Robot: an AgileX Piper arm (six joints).
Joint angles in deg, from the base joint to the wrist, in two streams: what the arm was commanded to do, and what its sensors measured. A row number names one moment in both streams.
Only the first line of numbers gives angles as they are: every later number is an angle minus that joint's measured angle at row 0.
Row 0, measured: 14.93, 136.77, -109.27, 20.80, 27.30, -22.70
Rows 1 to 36, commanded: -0.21, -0.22, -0.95, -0.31, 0.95, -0.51; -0.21, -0.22, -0.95, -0.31, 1.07, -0.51; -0.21, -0.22, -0.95, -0.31, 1.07, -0.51; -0.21, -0.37, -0.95, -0.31, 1.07, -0.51; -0.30, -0.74, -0.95, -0.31, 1.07, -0.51; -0.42, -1.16, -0.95, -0.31, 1.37, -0.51; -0.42, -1.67, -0.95, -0.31, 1.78, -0.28; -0.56, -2.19, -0.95, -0.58, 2.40, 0.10; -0.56, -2.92, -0.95, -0.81, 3.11, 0.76; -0.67, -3.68, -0.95, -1.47, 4.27, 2.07; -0.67, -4.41, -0.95, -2.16, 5.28, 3.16; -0.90, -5.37, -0.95, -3.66, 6.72, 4.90; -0.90, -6.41, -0.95, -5.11, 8.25, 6.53; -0.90, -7.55, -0.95, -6.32, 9.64, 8.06; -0.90, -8.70, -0.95, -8.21, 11.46, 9.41; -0.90, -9.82, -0.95, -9.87, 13.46, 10.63; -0.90, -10.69, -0.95, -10.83, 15.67, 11.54; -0.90, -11.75, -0.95, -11.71, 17.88, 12.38; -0.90, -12.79, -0.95, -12.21, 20.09, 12.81; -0.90, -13.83, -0.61, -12.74, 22.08, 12.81; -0.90, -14.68, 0.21, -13.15, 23.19, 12.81; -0.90, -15.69, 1.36, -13.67, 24.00, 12.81; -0.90, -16.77, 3.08, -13.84, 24.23, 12.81; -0.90, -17.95, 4.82, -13.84, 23.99, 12.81; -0.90, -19.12, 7.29, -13.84, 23.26, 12.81; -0.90, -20.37, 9.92, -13.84, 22.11, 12.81; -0.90, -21.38, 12.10, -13.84, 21.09, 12.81; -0.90, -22.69, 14.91, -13.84, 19.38, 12.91; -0.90, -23.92, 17.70, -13.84, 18.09, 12.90; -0.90, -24.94, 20.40, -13.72, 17.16, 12.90; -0.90, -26.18, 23.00, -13.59, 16.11, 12.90; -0.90, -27.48, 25.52, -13.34, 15.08, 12.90; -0.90, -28.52, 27.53, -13.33, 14.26, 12.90; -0.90, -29.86, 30.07, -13.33, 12.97, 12.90; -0.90, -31.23, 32.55, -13.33, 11.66, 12.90; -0.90, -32.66, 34.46, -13.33, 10.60, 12.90
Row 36, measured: -0.64, -27.71, 27.14, -13.17, 15.30, 12.82
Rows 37 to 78, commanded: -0.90, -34.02, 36.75, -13.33, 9.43, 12.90; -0.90, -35.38, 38.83, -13.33, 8.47, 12.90; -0.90, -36.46, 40.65, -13.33, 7.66, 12.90; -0.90, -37.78, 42.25, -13.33, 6.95, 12.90; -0.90, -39.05, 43.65, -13.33, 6.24, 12.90; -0.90, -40.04, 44.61, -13.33, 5.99, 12.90; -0.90, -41.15, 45.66, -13.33, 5.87, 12.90; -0.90, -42.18, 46.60, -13.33, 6.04, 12.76; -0.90, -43.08, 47.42, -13.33, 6.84, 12.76; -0.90, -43.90, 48.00, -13.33, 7.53, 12.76; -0.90, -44.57, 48.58, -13.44, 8.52, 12.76; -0.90, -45.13, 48.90, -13.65, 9.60, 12.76; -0.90, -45.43, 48.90, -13.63, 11.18, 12.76; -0.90, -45.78, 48.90, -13.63, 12.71, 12.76; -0.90, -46.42, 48.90, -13.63, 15.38, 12.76; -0.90, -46.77, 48.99, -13.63, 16.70, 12.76; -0.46, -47.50, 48.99, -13.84, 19.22, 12.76; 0.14, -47.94, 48.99, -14.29, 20.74, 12.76; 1.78, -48.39, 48.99, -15.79, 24.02, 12.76; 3.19, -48.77, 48.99, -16.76, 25.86, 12.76; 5.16, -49.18, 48.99, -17.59, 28.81, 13.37; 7.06, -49.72, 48.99, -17.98, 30.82, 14.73; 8.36, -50.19, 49.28, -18.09, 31.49, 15.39; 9.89, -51.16, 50.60, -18.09, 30.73, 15.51; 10.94, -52.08, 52.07, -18.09, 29.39, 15.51; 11.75, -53.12, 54.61, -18.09, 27.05, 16.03; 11.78, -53.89, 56.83, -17.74, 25.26, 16.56; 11.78, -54.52, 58.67, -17.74, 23.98, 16.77; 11.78, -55.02, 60.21, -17.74, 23.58, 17.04; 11.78, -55.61, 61.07, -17.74, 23.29, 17.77; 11.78, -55.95, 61.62, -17.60, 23.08, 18.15; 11.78, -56.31, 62.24, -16.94, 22.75, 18.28; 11.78, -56.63, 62.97, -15.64, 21.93, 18.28; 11.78, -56.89, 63.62, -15.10, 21.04, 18.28; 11.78, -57.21, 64.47, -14.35, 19.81, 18.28; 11.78, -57.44, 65.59, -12.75, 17.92, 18.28; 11.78, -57.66, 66.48, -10.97, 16.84, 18.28; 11.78, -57.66, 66.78, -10.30, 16.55, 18.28; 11.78, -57.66, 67.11, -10.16, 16.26, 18.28; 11.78, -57.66, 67.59, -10.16, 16.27, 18.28; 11.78, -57.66, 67.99, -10.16, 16.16, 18.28; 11.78, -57.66, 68.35, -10.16, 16.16, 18.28
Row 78, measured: 11.68, -57.20, 66.88, -10.85, 17.39, 18.15
